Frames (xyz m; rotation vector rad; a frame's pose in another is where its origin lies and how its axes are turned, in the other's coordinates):
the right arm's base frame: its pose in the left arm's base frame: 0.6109 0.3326 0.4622 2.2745 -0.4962 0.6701
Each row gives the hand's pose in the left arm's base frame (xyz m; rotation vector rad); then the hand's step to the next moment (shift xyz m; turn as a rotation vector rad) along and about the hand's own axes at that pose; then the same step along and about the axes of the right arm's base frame.
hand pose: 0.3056 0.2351 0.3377 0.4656 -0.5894 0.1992
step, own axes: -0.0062 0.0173 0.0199 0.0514 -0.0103 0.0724
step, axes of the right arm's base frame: -0.0066 0.0158 -0.0210 0.0606 0.0636 -0.0162
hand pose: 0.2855 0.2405 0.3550 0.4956 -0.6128 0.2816
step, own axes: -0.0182 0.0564 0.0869 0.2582 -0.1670 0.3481
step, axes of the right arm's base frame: -0.0202 0.0768 -0.0690 0.3294 0.3259 0.0321
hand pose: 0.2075 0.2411 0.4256 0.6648 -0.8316 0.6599
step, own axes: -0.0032 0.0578 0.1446 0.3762 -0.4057 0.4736
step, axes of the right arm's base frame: -0.0238 0.1499 -0.0351 0.5635 0.4244 0.1809
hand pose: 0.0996 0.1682 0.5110 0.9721 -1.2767 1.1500
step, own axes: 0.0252 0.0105 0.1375 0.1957 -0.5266 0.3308
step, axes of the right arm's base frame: 0.0104 0.1266 0.0592 0.5643 0.1809 0.2718
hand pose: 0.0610 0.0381 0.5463 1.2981 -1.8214 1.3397
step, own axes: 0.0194 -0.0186 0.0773 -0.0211 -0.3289 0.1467
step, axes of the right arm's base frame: 0.0242 0.0420 0.0659 0.3177 -0.0384 0.1666
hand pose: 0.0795 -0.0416 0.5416 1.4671 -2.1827 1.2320
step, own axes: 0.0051 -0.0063 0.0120 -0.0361 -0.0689 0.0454
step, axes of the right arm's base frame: 0.0060 0.0053 0.0120 0.0631 -0.0387 0.0512
